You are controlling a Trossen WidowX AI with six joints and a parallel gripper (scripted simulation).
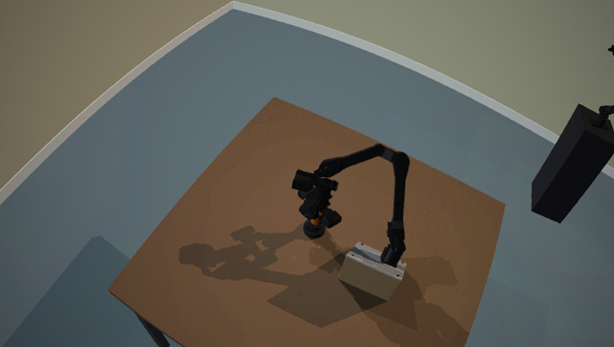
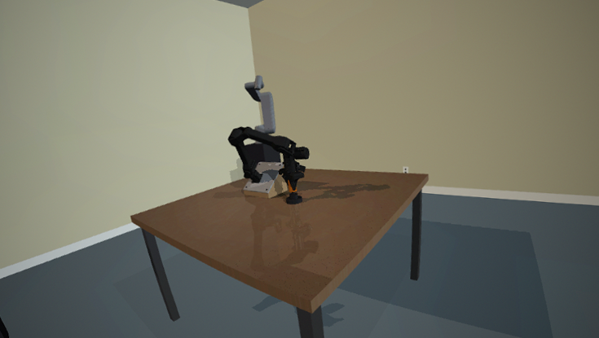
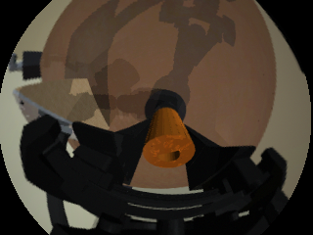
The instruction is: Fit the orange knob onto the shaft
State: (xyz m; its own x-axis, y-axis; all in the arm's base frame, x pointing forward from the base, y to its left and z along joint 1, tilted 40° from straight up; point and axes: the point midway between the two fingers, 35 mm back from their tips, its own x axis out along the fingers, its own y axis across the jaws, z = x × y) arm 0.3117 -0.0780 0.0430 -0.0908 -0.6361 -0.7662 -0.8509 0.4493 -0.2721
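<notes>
My gripper tip is now 40 mm above the round pedestal. From my gripper tip the other things lie so: orange knob: 20 mm above.
</notes>
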